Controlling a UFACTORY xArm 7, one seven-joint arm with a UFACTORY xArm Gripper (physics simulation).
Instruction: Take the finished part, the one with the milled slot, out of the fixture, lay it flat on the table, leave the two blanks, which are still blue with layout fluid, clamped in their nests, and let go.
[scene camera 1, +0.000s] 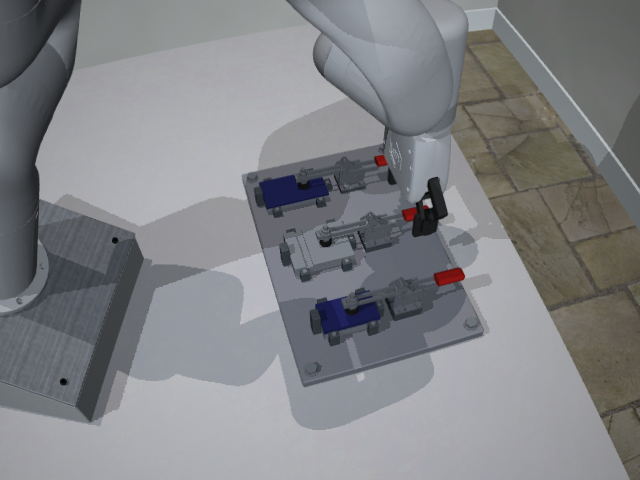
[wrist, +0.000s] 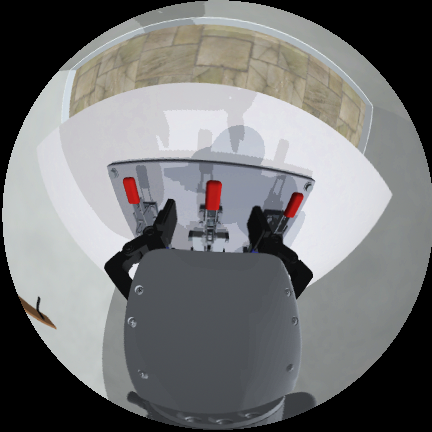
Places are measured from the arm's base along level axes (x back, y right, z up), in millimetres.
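Pixels of known places: gripper, fingertip midpoint: (scene camera 1: 411, 206) (wrist: 213, 211).
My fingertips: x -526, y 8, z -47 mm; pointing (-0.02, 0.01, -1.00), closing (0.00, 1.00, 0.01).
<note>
For each thing: its top centre in the pictures, then the offset to it from my fingertips. "*": a spot on its surface instead. Level surfaces: height alone.
- finished part, top centre: (scene camera 1: 318, 244) (wrist: 207, 249) dy +1, dx +126, dz -34 mm
- fixture plate, top centre: (scene camera 1: 352, 245) (wrist: 209, 226) dy +0, dx +79, dz -55 mm
- middle clamp's red handle, top centre: (wrist: 212, 198) (scene camera 1: 415, 210) dy -2, dx -8, dz -13 mm
- back clamp's red handle, surface spot: (wrist: 131, 190) (scene camera 1: 390, 159) * dy -107, dx -10, dz -19 mm
- front clamp's red handle, top centre: (scene camera 1: 448, 274) (wrist: 294, 208) dy +108, dx -11, dz -8 mm
- white table, surface height: dz -70 mm
The finished part (scene camera 1: 338, 254), bare silver with a slot across it, lies in the middle nest of the fixture plate (scene camera 1: 413, 335) (wrist: 240, 187), under its clamp's black-tipped plunger. In the wrist view it is mostly hidden. One blue blank (scene camera 1: 279, 194) is clamped in the back nest and another blue blank (scene camera 1: 366, 316) in the front nest. My gripper (scene camera 1: 408, 201) (wrist: 213, 211) is open and empty, with its fingers on either side of the middle clamp's red handle (scene camera 1: 410, 213) (wrist: 213, 195). I cannot tell the exact height of the fingertips against the handle.
The back clamp's red handle (scene camera 1: 381, 160) (wrist: 131, 190) and the front clamp's red handle (scene camera 1: 449, 276) (wrist: 294, 205) flank the middle one. Bolt heads stand at the plate's corners. The white table (scene camera 1: 196, 428) (wrist: 320, 150) surrounds the plate; the robot's metal base (scene camera 1: 62, 330) is at left.
</note>
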